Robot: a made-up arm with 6 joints.
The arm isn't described. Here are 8 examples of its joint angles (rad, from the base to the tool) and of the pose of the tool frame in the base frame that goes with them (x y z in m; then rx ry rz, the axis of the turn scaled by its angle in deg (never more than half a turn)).
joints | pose
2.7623 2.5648 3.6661 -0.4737 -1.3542 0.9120 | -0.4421 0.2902 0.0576 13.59 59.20 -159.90
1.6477 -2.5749 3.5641 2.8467 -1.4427 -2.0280 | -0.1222 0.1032 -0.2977 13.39 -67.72 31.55
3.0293 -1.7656 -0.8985 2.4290 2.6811 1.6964 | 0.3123 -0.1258 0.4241 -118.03 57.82 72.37
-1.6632 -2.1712 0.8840 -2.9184 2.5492 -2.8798 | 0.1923 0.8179 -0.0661 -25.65 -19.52 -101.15
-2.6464 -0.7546 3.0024 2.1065 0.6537 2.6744 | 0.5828 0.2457 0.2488 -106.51 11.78 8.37
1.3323 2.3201 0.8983 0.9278 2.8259 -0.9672 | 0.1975 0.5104 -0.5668 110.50 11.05 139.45
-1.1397 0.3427 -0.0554 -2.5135 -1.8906 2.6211 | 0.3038 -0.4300 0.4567 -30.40 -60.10 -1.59
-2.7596 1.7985 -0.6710 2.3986 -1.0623 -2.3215 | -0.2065 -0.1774 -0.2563 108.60 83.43 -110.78
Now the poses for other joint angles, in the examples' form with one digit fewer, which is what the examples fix.
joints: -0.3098 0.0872 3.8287 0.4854 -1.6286 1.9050
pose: -0.270 -0.024 0.434 -48.4 -53.6 -121.4
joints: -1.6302 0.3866 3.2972 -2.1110 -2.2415 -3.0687
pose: 0.071 0.159 0.857 82.9 -0.5 -55.3
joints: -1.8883 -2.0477 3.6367 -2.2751 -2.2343 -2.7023
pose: 0.134 0.162 -0.369 -96.4 -36.7 -44.1
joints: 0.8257 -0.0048 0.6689 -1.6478 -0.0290 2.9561
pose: 0.252 0.287 0.861 -52.4 -59.9 15.5
